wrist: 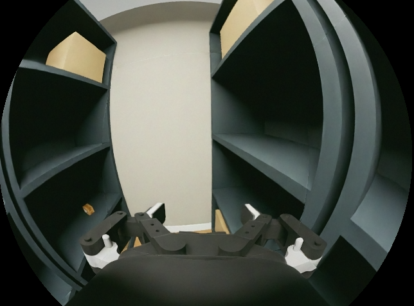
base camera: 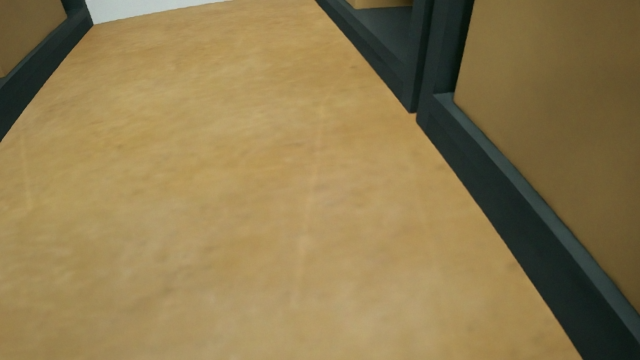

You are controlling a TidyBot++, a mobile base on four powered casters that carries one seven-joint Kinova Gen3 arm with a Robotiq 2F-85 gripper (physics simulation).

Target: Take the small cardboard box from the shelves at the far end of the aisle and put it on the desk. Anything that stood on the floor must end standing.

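Frame: origin at the arm's base, x ahead, y left, z up, level; centimetres.
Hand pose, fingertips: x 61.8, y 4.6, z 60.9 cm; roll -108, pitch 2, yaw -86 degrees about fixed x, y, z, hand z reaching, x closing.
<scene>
After its pixels a point has its place.
A small cardboard box [wrist: 88, 209] sits on a lower shelf of the left shelves [wrist: 65, 172] in the wrist view, ahead and to the left of my gripper. My gripper [wrist: 202, 212] is open, with its fingers wide apart and no thing between them. It points down the aisle between the two rows of shelves. The small box is well apart from the fingers. The desk does not show in either view.
The right shelves [wrist: 267, 167] [base camera: 500, 200] {x 37.9, y -21.2, z -35.5 cm} run close along the right side. A larger box [wrist: 77, 57] stands high on the left, another box [wrist: 242, 25] high on the right. A big box [base camera: 555, 125] {x 37.4, y -23.4, z -23.9 cm} stands low on the right. The end wall [wrist: 160, 125] closes the aisle.
</scene>
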